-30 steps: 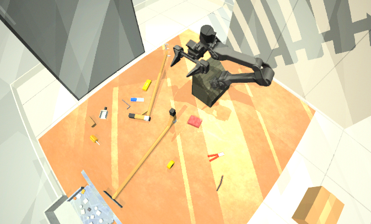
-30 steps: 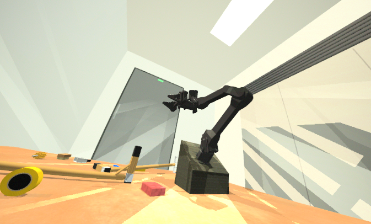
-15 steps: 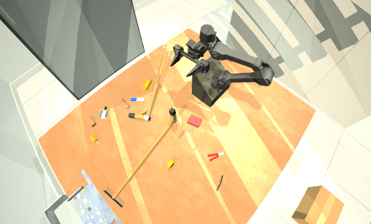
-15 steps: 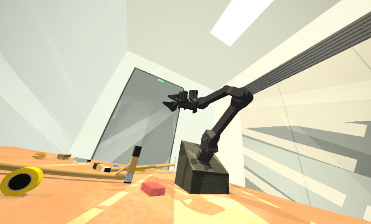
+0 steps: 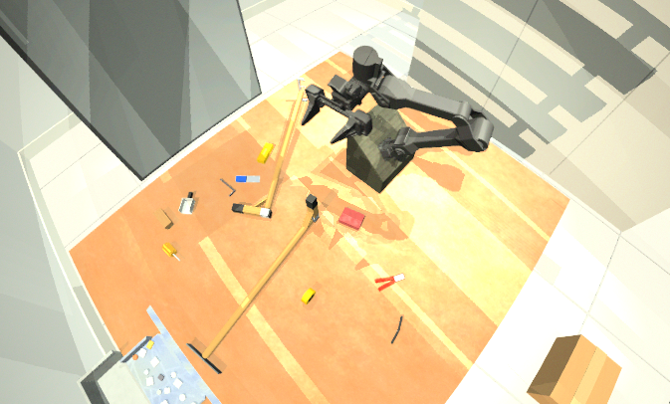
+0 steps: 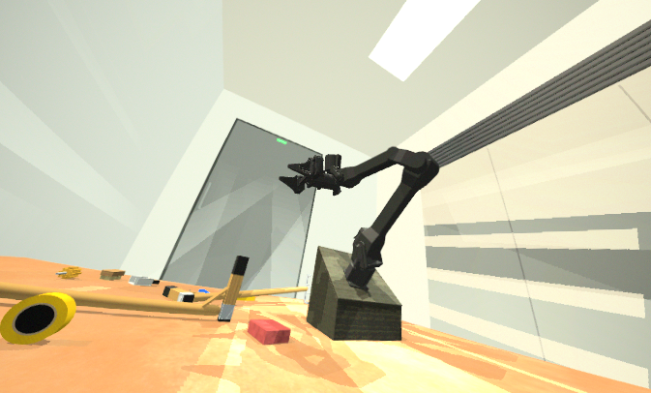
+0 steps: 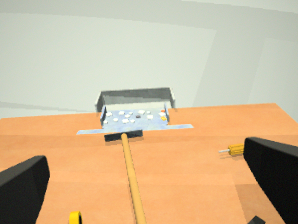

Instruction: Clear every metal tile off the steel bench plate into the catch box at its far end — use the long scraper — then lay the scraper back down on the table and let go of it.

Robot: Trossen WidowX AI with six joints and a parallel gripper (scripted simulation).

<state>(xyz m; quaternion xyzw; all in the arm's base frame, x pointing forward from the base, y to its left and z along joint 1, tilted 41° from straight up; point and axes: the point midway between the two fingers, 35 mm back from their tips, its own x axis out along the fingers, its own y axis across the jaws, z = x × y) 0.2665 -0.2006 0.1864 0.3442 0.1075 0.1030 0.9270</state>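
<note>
The long scraper lies 31 cm ahead of my gripper tip, 6 cm to the left of it and 35 cm below it. The rest, counted from my gripper tip: red clip 33 cm to the left, 41 cm below; red block 5 cm behind, 9 cm to the left, 41 cm below; yellow tape roll 23 cm ahead, 19 cm to the left, 39 cm below.
</note>
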